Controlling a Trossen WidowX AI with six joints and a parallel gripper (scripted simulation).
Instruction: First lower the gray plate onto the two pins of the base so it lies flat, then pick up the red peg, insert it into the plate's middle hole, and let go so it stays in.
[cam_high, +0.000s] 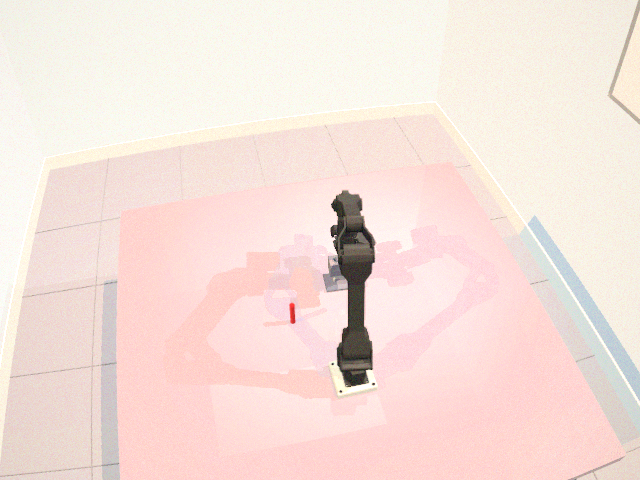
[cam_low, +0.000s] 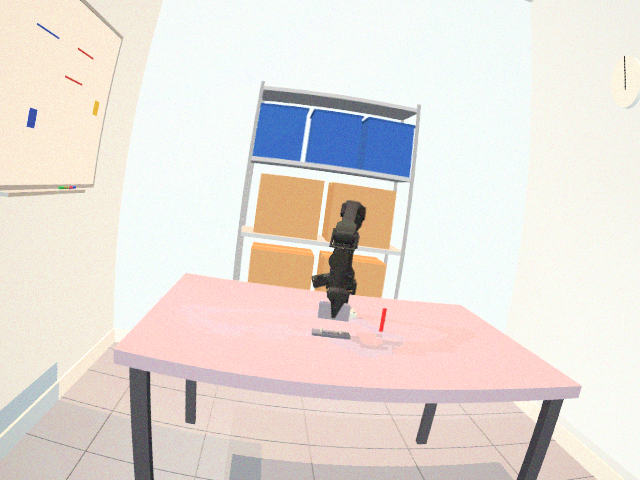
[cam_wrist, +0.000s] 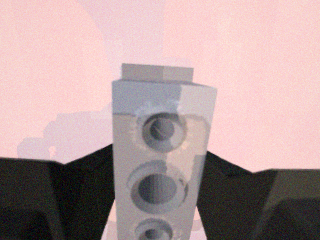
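The flat gray base is 5 cm below my gripper tip. The rest, counted from my gripper tip: gray plate (3 cm above); then red peg (18 cm to the left, 12 cm behind, 2 cm below).
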